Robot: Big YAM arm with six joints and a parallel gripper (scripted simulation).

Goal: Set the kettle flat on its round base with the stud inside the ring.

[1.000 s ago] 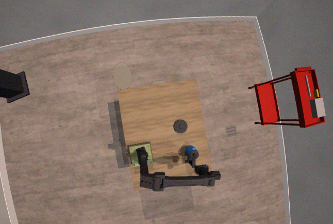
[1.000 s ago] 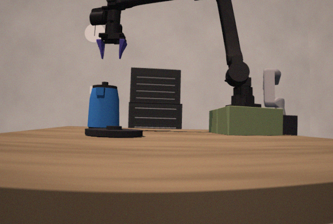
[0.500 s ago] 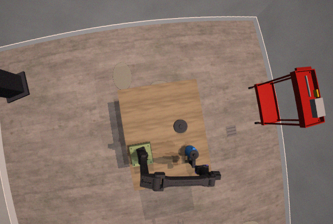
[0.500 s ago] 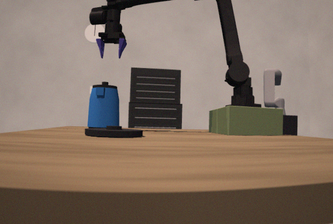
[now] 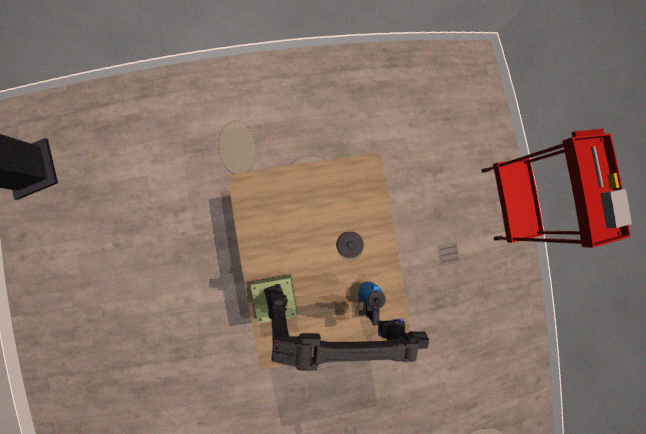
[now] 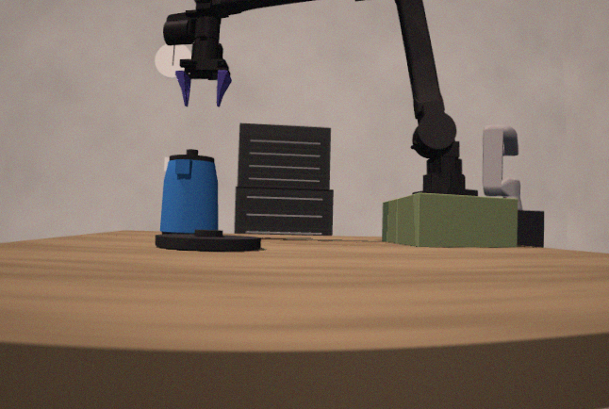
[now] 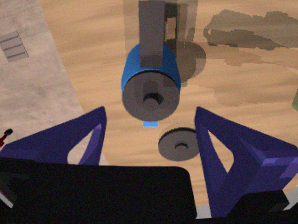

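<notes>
Right now the blue kettle is 10 mm ahead of my hand, 30 mm to the left of it and 210 mm below it. The rest, counted from my hand: round black base (10 mm ahead, 350 mm to the left, 290 mm below).
</notes>
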